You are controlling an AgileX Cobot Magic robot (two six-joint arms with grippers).
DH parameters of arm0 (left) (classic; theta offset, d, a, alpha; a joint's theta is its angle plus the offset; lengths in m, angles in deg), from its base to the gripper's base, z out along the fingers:
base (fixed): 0 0 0 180
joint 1: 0 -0.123 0 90
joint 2: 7.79 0 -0.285 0
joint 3: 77.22 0 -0.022 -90
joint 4: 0 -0.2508 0 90
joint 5: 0 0 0.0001 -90
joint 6: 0 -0.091 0 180
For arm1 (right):
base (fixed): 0 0 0 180
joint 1: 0 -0.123 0 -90
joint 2: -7.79 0 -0.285 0
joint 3: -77.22 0 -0.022 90
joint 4: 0 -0.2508 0 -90
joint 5: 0 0 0.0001 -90
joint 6: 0 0.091 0 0
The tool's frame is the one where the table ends.
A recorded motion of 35 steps. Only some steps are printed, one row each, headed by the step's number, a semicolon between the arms.
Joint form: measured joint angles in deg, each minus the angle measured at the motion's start. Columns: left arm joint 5, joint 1, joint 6, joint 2, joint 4, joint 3; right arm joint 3, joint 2, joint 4, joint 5, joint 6, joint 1.
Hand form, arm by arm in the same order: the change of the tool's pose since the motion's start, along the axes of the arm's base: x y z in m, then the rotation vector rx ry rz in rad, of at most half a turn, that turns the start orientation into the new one. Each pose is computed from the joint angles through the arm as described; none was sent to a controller.
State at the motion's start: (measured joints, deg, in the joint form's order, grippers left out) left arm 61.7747 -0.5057 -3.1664 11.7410 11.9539 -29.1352; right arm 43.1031 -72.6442 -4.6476 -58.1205 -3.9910 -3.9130
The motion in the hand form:
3: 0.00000 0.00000 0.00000 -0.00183 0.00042 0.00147; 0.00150 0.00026 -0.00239 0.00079 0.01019 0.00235
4: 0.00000 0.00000 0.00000 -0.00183 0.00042 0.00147; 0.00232 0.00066 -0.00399 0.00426 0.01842 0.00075
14: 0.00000 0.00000 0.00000 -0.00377 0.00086 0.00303; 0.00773 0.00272 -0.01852 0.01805 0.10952 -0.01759
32: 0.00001 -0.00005 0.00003 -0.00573 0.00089 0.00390; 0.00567 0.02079 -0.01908 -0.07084 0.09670 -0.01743
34: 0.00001 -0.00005 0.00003 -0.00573 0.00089 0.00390; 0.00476 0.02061 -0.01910 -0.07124 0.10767 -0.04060
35: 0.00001 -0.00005 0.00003 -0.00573 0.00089 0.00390; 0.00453 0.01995 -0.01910 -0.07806 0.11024 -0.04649
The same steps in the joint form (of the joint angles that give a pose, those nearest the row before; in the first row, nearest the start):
3: 0.00 0.00 0.14 0.00 0.00 0.00; 0.02 -0.71 -0.12 0.10 -0.20 0.00
4: 0.00 0.00 0.14 0.00 0.00 0.00; 0.02 -1.17 -0.38 0.10 -0.22 0.00
14: 0.00 0.00 0.28 0.00 0.00 0.00; 0.10 -5.29 -1.56 -0.97 0.38 0.00
32: -0.02 0.00 0.38 0.00 0.04 0.00; 0.13 -5.38 4.65 -0.43 10.43 -7.27
34: -0.02 0.00 0.38 0.00 0.04 0.00; 0.13 -5.38 4.65 -1.02 11.78 -7.27
35: -0.02 0.00 0.38 0.00 0.04 0.00; 0.13 -5.38 5.08 -1.24 12.32 -7.27

